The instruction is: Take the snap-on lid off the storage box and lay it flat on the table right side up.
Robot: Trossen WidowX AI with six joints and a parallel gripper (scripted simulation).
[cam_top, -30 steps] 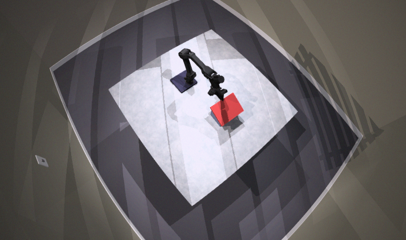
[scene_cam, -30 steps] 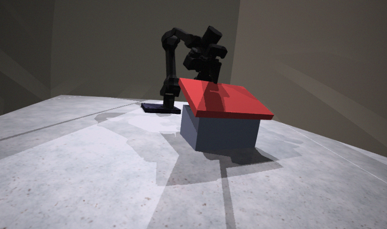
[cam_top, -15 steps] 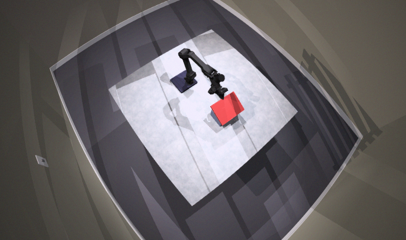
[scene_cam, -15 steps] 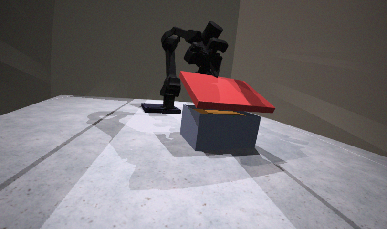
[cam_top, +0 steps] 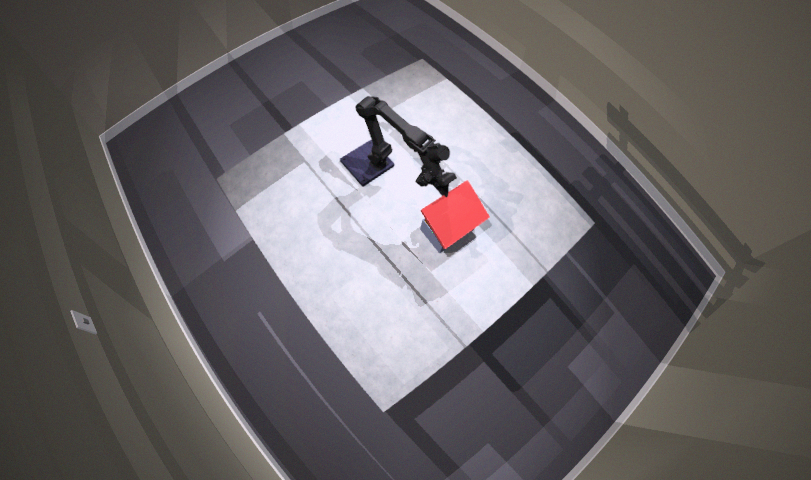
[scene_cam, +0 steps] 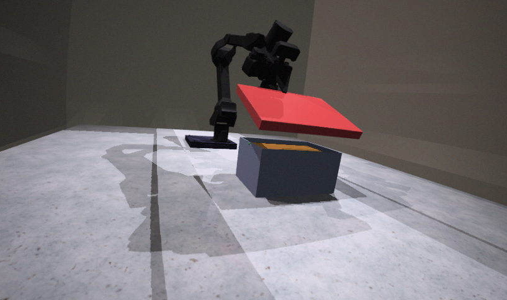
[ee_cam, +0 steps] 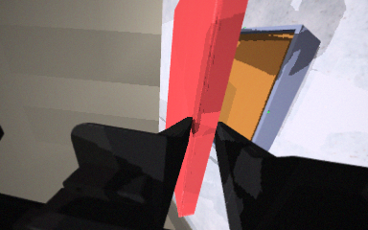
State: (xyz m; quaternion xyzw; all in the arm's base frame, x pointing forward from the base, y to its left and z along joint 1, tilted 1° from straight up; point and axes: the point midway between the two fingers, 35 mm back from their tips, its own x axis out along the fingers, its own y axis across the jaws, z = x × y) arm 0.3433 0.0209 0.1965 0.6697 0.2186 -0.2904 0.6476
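Now: gripper tip 7 cm short of the red lid, 3 cm above it and 1 cm to the left of it. Round my gripper tip: storage box 15 cm below, 6 cm ahead.
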